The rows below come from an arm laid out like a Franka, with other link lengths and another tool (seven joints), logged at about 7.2 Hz.
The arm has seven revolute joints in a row. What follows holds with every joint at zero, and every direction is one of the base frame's. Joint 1 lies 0.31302 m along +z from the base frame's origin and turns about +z. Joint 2 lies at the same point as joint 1 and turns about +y. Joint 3 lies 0.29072 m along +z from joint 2 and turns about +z. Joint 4 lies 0.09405 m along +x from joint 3 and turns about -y. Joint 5 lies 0.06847 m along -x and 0.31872 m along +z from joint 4 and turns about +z. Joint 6 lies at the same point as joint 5 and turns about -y. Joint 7 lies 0.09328 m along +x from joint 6 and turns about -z. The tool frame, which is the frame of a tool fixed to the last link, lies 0.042 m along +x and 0.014 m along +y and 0.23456 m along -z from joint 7; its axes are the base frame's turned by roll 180, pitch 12.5 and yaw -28.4 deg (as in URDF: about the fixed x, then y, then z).
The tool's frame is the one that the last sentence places.
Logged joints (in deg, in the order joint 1, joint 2, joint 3, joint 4, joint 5, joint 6, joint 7), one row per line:
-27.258, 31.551, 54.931, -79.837, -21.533, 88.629, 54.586
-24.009, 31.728, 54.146, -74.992, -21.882, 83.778, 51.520
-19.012, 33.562, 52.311, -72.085, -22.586, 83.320, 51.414
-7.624, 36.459, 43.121, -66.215, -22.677, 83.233, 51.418
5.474, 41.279, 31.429, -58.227, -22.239, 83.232, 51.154
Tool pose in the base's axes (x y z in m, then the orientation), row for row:
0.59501, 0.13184, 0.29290, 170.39, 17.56, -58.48
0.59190, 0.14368, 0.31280, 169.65, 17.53, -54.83
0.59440, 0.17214, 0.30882, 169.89, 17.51, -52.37
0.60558, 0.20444, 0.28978, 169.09, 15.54, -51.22
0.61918, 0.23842, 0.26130, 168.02, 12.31, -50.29
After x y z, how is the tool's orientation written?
As angles about the fixed x, y, z axes (roll, pitch, yaw), in degrees.
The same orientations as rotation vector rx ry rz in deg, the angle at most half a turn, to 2 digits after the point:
-155.60, 84.47, 31.13
157.49, -78.92, -31.45
158.95, -75.49, -31.18
158.41, -73.41, -28.69
157.15, -71.60, -24.56

